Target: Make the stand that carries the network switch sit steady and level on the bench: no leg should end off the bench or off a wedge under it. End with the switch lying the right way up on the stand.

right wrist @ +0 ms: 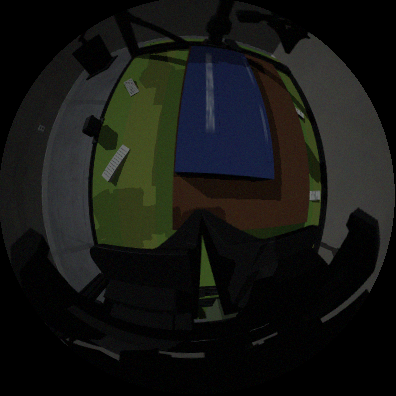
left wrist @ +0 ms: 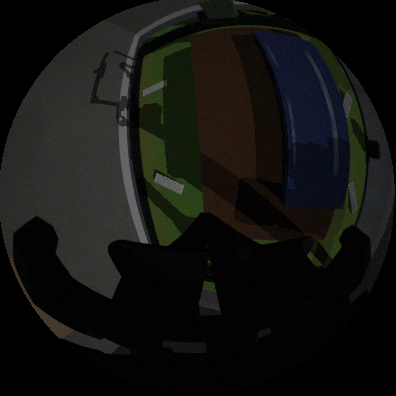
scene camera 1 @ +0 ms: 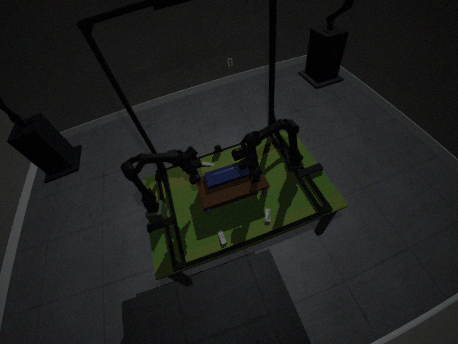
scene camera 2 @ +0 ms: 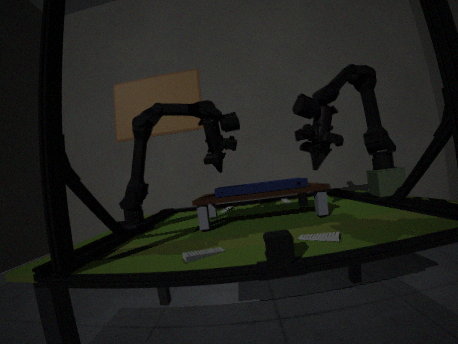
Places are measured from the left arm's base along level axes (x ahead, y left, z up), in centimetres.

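Where they show: left gripper, fingertip midpoint: (left wrist: 204, 217) (scene camera 1: 255, 178) (scene camera 2: 220, 172); right gripper, fingertip midpoint: (right wrist: 199, 214) (scene camera 2: 315, 170); left arm's base at its link origin: (right wrist: 214, 42) (scene camera 1: 294, 162) (scene camera 2: 134, 222); right arm's base at its link origin: (scene camera 1: 153, 208) (scene camera 2: 384, 168).
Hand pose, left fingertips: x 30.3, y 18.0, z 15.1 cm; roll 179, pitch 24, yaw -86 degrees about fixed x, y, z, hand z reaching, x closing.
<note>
Each offset is from my left fingertips to the top centre of the thing. "spot": to the spot under its first point.
The stand, a brown board {dz -8.3, dx +14.8, dy -5.7 cm} (scene camera 1: 235, 195) (scene camera 2: 320, 188) (left wrist: 225, 100) (right wrist: 295, 200) on grey legs, is on the green bench. No wedge shows under the visible legs; I cannot tell whether it is level. The blue switch {dz -5.5, dx +16.2, dy -11.0 cm} (scene camera 1: 220, 176) (scene camera 2: 260, 187) (left wrist: 315, 120) (right wrist: 220, 120) lies flat on it, toward one long edge. White ribbed wedges lie loose: two {dz -17.2, dx +5.7, dy -37.7 cm} (scene camera 2: 202, 254) {dz -17.2, dx +30.2, dy -30.8 cm} (scene camera 2: 320, 236) on one side, two {dz -17.2, dx -4.4, dy +16.0 cm} (scene camera 1: 267, 216) {dz -17.2, dx +24.8, dy +25.6 cm} (scene camera 1: 222, 238) on the other. My left gripper (scene camera 2: 220, 170) (left wrist: 204, 217) is shut, empty, above the stand's left end in scene camera 2. My right gripper (scene camera 2: 316, 167) (right wrist: 199, 214) is shut, empty, above its right end.
A dark box {spot: dz -14.0, dx +21.8, dy -41.2 cm} (scene camera 1: 217, 148) (scene camera 2: 279, 245) stands at the bench edge, between two wedges in scene camera 2. Dark frame posts (scene camera 1: 271, 65) (scene camera 2: 52, 150) rise at the bench. A pale green block (scene camera 2: 386, 181) is beside the right arm's base.
</note>
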